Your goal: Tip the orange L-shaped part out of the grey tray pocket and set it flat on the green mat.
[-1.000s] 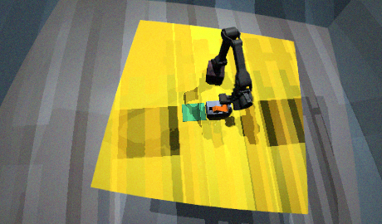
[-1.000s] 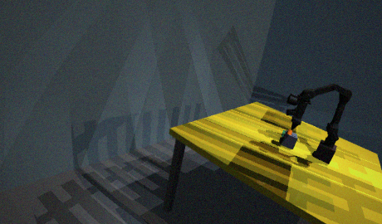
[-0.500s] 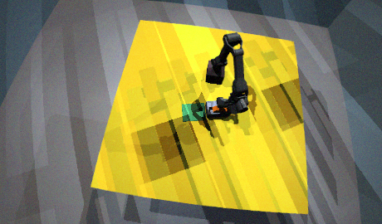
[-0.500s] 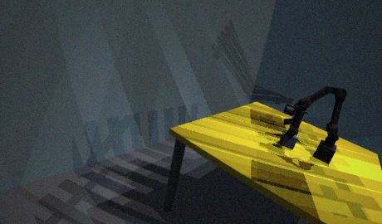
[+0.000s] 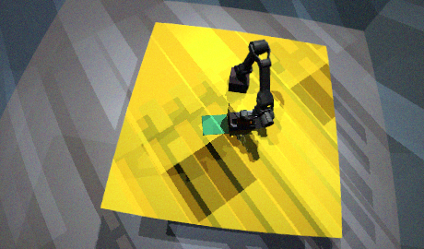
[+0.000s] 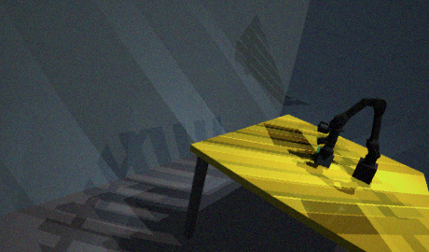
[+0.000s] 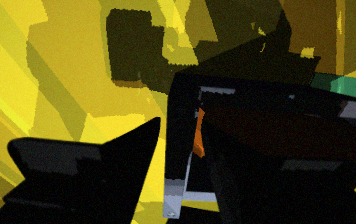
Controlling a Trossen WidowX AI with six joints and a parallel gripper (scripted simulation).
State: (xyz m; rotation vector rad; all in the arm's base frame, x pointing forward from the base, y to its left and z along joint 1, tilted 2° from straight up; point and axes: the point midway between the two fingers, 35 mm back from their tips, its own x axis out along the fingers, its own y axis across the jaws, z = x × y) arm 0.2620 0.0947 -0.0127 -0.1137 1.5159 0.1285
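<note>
My gripper tip is 4 cm to the left of the orange L-shaped part. From my gripper tip the other things lie so: green mat 3 cm ahead, 22 cm to the right, 6 cm below.
</note>
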